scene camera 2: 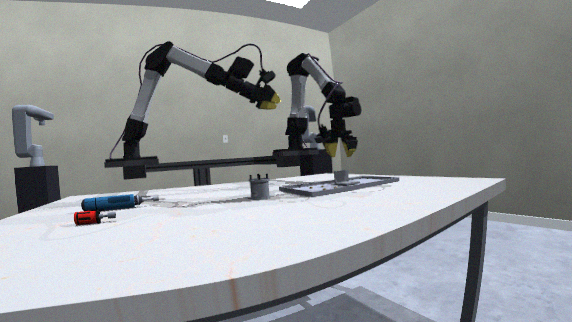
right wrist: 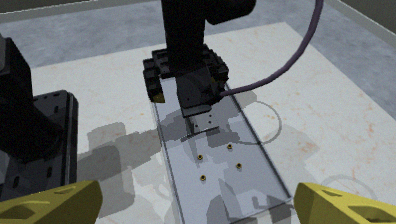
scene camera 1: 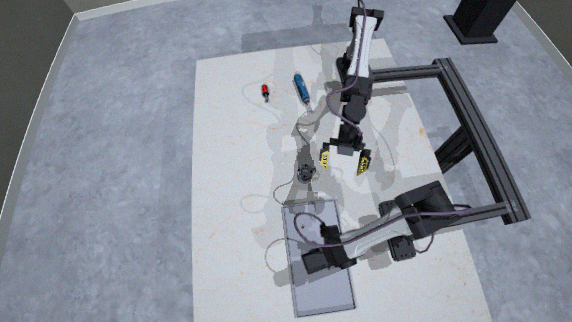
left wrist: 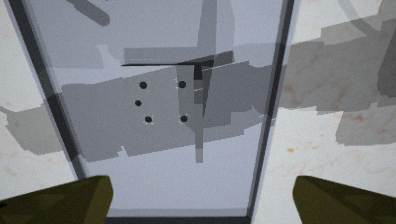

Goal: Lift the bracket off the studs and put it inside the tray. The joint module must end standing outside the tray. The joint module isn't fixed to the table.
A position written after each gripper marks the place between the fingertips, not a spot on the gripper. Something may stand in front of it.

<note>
In view: the left gripper [scene camera 2: 340, 157], the right gripper [scene camera 2: 277, 104], a tray [right wrist: 257, 184] and a blue screwdriver [scene camera 2: 121, 201].
The left gripper is seen too in the right wrist view [right wrist: 186, 95] and in the left wrist view [left wrist: 202, 184]. The right gripper is seen too in the right wrist view [right wrist: 198, 190]. The right wrist view misses the blue screwdriver: it is out of frame. The left wrist view does not show the blue screwdriver: it is out of frame.
</note>
